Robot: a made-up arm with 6 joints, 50 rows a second.
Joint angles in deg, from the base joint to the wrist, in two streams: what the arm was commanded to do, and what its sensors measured. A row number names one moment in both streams.
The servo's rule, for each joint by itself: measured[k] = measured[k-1] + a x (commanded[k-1-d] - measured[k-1]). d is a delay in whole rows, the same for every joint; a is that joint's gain. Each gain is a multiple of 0.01, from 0.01 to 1. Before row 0 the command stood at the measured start. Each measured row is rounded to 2 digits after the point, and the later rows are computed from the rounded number. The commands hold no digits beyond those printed.
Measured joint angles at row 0: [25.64 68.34 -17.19 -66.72 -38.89 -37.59]
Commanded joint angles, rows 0 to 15: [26.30 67.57 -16.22 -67.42 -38.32 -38.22]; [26.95 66.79 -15.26 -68.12 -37.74 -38.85]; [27.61 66.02 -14.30 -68.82 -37.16 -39.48]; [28.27 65.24 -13.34 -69.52 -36.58 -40.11]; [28.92 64.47 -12.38 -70.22 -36.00 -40.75]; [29.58 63.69 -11.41 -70.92 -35.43 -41.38]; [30.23 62.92 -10.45 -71.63 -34.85 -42.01]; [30.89 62.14 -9.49 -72.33 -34.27 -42.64]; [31.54 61.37 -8.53 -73.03 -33.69 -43.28]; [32.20 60.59 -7.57 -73.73 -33.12 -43.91]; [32.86 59.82 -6.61 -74.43 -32.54 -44.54]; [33.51 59.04 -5.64 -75.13 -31.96 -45.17]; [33.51 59.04 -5.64 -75.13 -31.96 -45.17]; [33.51 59.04 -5.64 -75.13 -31.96 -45.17]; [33.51 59.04 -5.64 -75.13 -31.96 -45.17]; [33.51 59.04 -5.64 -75.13 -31.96 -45.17]
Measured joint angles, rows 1 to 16: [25.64 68.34 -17.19 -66.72 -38.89 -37.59]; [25.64 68.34 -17.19 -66.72 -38.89 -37.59]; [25.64 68.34 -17.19 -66.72 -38.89 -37.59]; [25.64 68.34 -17.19 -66.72 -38.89 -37.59]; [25.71 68.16 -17.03 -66.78 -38.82 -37.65]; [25.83 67.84 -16.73 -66.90 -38.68 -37.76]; [26.01 67.42 -16.32 -67.07 -38.48 -37.91]; [26.24 66.92 -15.81 -67.29 -38.23 -38.11]; [26.51 66.36 -15.23 -67.55 -37.94 -38.35]; [26.82 65.75 -14.58 -67.85 -37.61 -38.62]; [27.16 65.10 -13.88 -68.19 -37.25 -38.93]; [27.53 64.42 -13.13 -68.56 -36.86 -39.26]; [27.93 63.72 -12.35 -68.96 -36.45 -39.62]; [28.36 63.00 -11.54 -69.39 -36.02 -40.01]; [28.81 62.27 -10.70 -69.84 -35.57 -40.42]; [29.28 61.53 -9.84 -70.32 -35.10 -40.85]
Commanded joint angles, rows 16 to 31: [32.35 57.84 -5.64 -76.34 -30.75 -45.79]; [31.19 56.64 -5.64 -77.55 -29.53 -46.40]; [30.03 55.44 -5.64 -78.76 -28.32 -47.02]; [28.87 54.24 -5.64 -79.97 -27.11 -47.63]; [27.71 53.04 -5.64 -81.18 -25.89 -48.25]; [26.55 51.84 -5.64 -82.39 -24.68 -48.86]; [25.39 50.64 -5.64 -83.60 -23.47 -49.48]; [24.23 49.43 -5.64 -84.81 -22.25 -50.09]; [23.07 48.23 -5.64 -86.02 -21.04 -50.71]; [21.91 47.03 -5.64 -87.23 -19.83 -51.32]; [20.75 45.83 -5.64 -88.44 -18.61 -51.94]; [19.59 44.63 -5.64 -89.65 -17.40 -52.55]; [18.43 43.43 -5.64 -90.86 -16.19 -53.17]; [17.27 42.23 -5.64 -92.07 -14.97 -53.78]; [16.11 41.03 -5.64 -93.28 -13.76 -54.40]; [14.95 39.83 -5.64 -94.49 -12.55 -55.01]
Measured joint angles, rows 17 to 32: [29.70 60.96 -9.13 -70.75 -34.69 -41.24]; [30.08 60.52 -8.54 -71.14 -34.34 -41.59]; [30.42 60.18 -8.05 -71.50 -34.03 -41.91]; [30.73 59.92 -7.64 -71.83 -33.76 -42.20]; [30.89 59.44 -7.30 -72.24 -33.37 -42.52]; [30.92 58.80 -7.02 -72.72 -32.87 -42.87]; [30.83 58.03 -6.79 -73.26 -32.28 -43.24]; [30.63 57.16 -6.59 -73.86 -31.61 -43.64]; [30.34 56.21 -6.43 -74.52 -30.87 -44.05]; [29.96 55.20 -6.30 -75.23 -30.07 -44.48]; [29.50 54.15 -6.19 -75.98 -29.21 -44.93]; [28.97 53.06 -6.10 -76.77 -28.31 -45.39]; [28.38 51.95 -6.02 -77.60 -27.36 -45.87]; [27.73 50.82 -5.96 -78.47 -26.38 -46.36]; [27.03 49.67 -5.91 -79.37 -25.37 -46.86]; [26.29 48.51 -5.86 -80.30 -24.33 -47.37]
